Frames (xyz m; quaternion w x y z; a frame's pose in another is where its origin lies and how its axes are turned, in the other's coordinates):
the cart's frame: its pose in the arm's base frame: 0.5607 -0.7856 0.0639 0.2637 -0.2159 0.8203 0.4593
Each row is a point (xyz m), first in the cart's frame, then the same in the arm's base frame.
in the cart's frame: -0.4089 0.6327 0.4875
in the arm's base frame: 0.6115 -0.0102 0.5126
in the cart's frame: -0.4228 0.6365 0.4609
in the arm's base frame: 0.6136 -0.0299 0.5355
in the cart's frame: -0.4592 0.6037 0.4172
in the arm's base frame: 0.6509 -0.0796 0.5566
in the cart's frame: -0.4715 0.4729 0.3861
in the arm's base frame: 0.7311 -0.1686 0.4944
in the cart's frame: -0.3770 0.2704 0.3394
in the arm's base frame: 0.7684 -0.3179 0.3257
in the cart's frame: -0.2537 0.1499 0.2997
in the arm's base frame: 0.7363 -0.4246 0.1883
